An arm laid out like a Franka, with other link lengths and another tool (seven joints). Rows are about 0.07 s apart.
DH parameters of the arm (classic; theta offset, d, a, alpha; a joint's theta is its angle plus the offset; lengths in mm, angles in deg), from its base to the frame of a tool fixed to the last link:
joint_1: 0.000 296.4 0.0 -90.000
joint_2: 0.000 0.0 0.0 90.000
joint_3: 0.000 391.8 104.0 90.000
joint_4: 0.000 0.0 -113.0 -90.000
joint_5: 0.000 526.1 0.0 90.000
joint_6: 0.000 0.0 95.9 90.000
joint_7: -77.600 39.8 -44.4 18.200
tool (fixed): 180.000 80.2 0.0 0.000
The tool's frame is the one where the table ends.
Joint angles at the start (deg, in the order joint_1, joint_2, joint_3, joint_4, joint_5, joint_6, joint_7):
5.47 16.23 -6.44 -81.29 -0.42 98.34 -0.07
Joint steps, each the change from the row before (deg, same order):
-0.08 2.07 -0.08 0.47 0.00 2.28 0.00
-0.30 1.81 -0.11 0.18 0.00 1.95 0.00
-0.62 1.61 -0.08 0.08 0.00 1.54 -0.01
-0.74 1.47 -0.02 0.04 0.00 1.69 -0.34
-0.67 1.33 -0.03 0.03 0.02 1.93 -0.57
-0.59 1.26 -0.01 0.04 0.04 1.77 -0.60
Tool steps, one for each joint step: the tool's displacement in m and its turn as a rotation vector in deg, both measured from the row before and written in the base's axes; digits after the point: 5 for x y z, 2 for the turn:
0.01469 -0.00100 -0.02166 -0.25 -0.69 -0.05
0.01157 -0.00488 -0.02176 -0.23 -0.33 -0.31
0.00887 -0.00950 -0.02071 -0.20 -0.02 -0.61
0.00807 -0.01103 -0.01917 -0.19 -0.24 -0.33
0.00768 -0.01048 -0.01709 -0.19 -0.60 -0.03
0.00682 -0.00920 -0.01629 -0.16 -0.51 0.09

